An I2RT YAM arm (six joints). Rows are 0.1 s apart.
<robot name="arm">
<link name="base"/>
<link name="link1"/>
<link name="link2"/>
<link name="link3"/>
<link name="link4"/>
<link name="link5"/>
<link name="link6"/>
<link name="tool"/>
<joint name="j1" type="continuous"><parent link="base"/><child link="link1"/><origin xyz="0.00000 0.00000 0.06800" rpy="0.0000 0.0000 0.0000"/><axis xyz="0 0 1"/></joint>
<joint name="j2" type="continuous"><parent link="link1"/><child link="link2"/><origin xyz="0.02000 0.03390 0.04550" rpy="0.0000 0.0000 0.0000"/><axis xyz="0 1 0"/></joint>
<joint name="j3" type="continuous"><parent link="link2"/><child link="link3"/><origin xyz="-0.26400 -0.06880 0.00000" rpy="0.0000 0.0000 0.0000"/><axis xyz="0 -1 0"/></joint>
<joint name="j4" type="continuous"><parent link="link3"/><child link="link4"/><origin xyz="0.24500 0.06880 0.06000" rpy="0.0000 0.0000 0.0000"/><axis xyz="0 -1 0"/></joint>
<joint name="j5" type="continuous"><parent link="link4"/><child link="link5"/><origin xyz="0.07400 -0.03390 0.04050" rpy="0.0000 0.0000 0.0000"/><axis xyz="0 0 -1"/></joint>
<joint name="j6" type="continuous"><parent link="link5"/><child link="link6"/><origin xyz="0.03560 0.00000 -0.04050" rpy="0.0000 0.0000 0.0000"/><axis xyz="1 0 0"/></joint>
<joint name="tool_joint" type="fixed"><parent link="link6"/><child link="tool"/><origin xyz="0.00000 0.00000 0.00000" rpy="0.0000 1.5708 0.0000"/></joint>
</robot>
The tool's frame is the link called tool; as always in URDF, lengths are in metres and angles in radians. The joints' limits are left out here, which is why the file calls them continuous.
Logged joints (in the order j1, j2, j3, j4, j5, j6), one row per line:
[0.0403 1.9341 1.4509 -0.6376 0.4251 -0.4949]
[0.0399 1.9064 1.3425 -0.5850 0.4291 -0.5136]
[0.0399 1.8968 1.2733 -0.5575 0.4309 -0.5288]
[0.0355 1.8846 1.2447 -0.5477 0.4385 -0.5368]
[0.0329 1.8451 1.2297 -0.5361 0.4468 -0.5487]
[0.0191 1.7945 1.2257 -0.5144 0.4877 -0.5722]
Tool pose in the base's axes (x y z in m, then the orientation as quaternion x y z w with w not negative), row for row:
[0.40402 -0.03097 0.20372 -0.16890 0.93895 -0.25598 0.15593]
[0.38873 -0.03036 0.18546 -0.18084 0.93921 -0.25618 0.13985]
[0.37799 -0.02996 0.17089 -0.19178 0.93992 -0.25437 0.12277]
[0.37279 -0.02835 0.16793 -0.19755 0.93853 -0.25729 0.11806]
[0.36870 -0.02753 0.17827 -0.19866 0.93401 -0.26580 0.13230]
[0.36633 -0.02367 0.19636 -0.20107 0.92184 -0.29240 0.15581]
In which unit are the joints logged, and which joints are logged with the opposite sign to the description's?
The joints are logged in radians. Opposite sign: j1.
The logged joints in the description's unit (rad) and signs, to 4 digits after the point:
[-0.0403 1.9341 1.4509 -0.6376 0.4251 -0.4949]
[-0.0399 1.9064 1.3425 -0.5850 0.4291 -0.5136]
[-0.0399 1.8968 1.2733 -0.5575 0.4309 -0.5288]
[-0.0355 1.8846 1.2447 -0.5477 0.4385 -0.5368]
[-0.0329 1.8451 1.2297 -0.5361 0.4468 -0.5487]
[-0.0191 1.7945 1.2257 -0.5144 0.4877 -0.5722]

